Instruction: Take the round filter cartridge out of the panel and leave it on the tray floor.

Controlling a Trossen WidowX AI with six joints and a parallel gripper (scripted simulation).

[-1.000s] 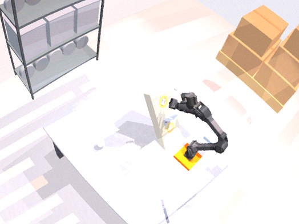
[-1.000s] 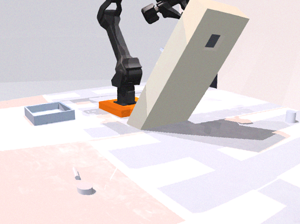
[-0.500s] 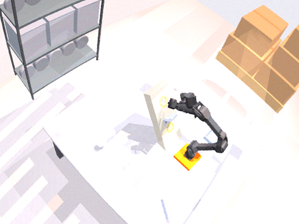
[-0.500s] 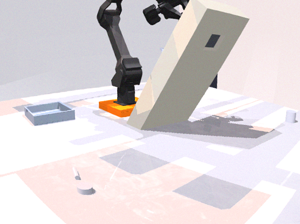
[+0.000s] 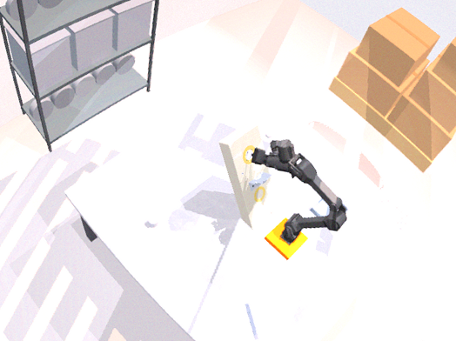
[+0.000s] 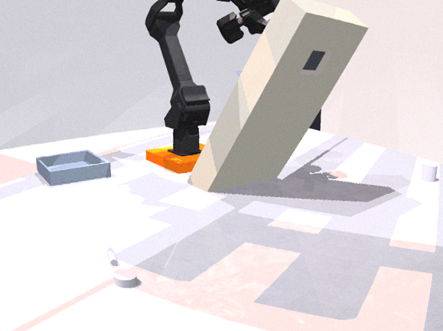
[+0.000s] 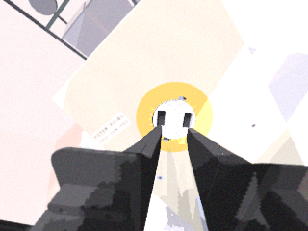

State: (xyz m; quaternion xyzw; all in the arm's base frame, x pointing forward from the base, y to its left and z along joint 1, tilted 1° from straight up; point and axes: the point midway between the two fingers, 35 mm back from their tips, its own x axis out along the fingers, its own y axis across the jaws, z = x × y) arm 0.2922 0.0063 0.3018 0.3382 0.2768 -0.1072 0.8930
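My gripper tip is now 3 cm short of the round filter cartridge and 3 cm above it. Round my gripper tip: grey-blue tray: 37 cm behind, 30 cm below, 28 cm to the right; short peg: 38 cm to the right, 30 cm below, 7 cm ahead.
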